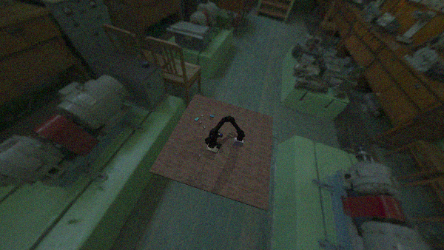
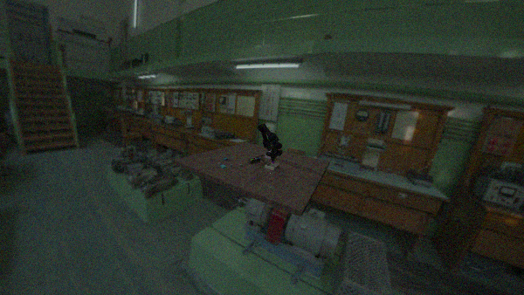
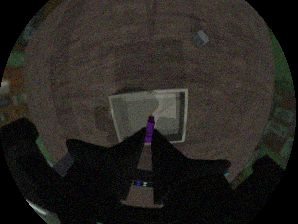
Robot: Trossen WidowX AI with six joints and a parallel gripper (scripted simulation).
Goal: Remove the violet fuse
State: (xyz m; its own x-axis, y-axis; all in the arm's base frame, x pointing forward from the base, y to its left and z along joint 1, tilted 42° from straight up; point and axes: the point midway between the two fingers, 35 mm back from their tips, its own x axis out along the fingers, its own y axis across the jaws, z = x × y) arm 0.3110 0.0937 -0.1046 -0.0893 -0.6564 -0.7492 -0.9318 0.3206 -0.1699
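The violet fuse lies 1 cm below my gripper tip. From my gripper tip the other things lie so: tray 6 cm below.
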